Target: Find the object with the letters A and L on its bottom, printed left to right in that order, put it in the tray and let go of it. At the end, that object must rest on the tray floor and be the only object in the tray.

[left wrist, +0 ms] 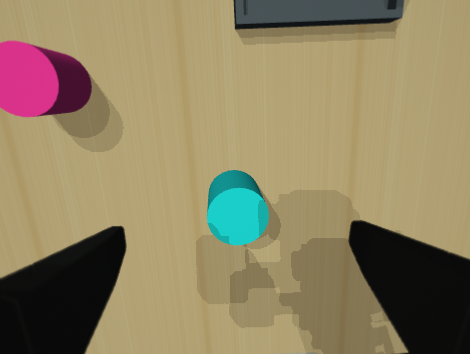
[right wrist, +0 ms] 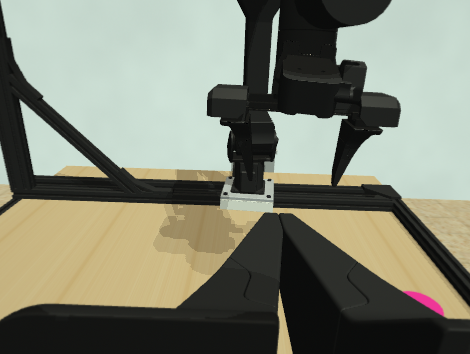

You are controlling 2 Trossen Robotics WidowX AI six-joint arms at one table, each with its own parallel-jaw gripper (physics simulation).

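Places are measured from the left arm's base along level axes (x up, y left, z back), in millimetres.
Pixels of known places: left gripper, fingertip midpoint: [left wrist: 239, 234] [right wrist: 291, 182]; right gripper, fingertip midpoint: [right wrist: 276, 226]; left arm's base, origin of the base link: [right wrist: 248, 187].
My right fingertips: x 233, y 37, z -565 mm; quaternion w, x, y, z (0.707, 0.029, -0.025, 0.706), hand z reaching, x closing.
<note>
Ahead of a thing's pixels: the offset from my right fingertips to its top centre. "pt": to the spot under its first point. Level surfaces: height alone.
A cyan cylinder {dx -206, dy +17, dz +319 mm} [left wrist: 238, 215] stands upright on the table in the left wrist view; its bottom is hidden. A pink cylinder {dx -207, dy +163, dz +222 mm} [left wrist: 27, 80] [right wrist: 424, 302] stands at the left of that view, and a bit of it shows at the lower right of the right wrist view. Part of the dark grey tray {pt dx -243, dy -42, dz +166 mm} [left wrist: 315, 15] shows at the top of the left wrist view. My left gripper [left wrist: 239, 234] [right wrist: 291, 182] is open and empty, above the table with the cyan cylinder between and below its fingers. My right gripper [right wrist: 276, 226] is shut and empty. No letters show.
A black frame rail [right wrist: 325, 196] runs along the far table edge, and a slanted black brace [right wrist: 75, 132] stands at the left of the right wrist view. The left arm's pale base plate [right wrist: 246, 202] sits at the rail. Arm shadows fall on the wooden table {dx -260 mm} [right wrist: 125, 240].
</note>
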